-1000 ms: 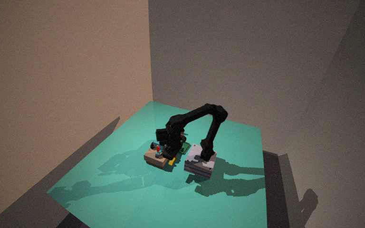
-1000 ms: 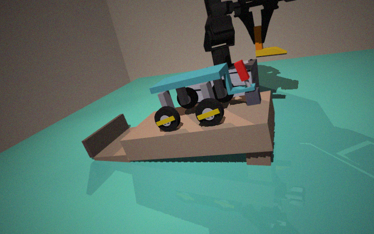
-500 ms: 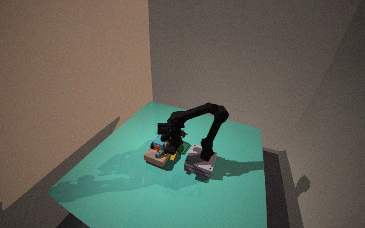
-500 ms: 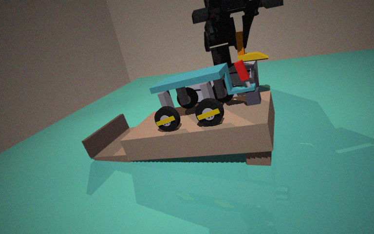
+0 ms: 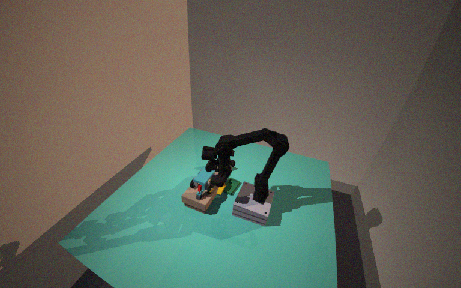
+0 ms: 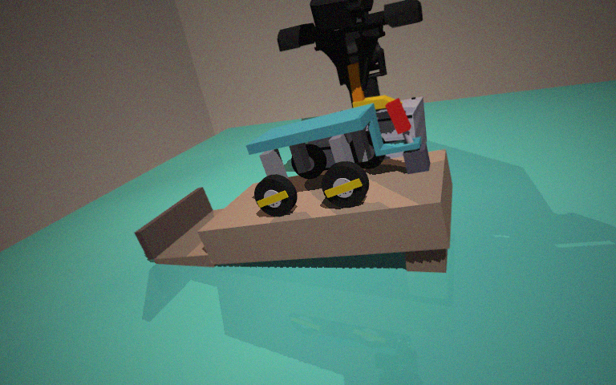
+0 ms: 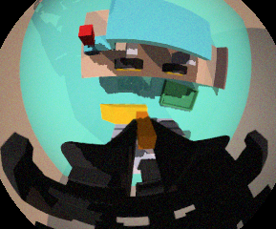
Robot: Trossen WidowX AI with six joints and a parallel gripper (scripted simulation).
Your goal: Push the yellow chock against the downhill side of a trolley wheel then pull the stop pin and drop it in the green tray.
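My gripper tip is 9 cm to the right of the red-headed stop pin, 9 cm short of it and 4 cm above it. Also, from my gripper tip: brown ramp 13 cm ahead, 12 cm below, 1 cm to the right; yellow chock 2 cm to the left, 1 cm below; blue trolley 13 cm ahead, 5 cm below.
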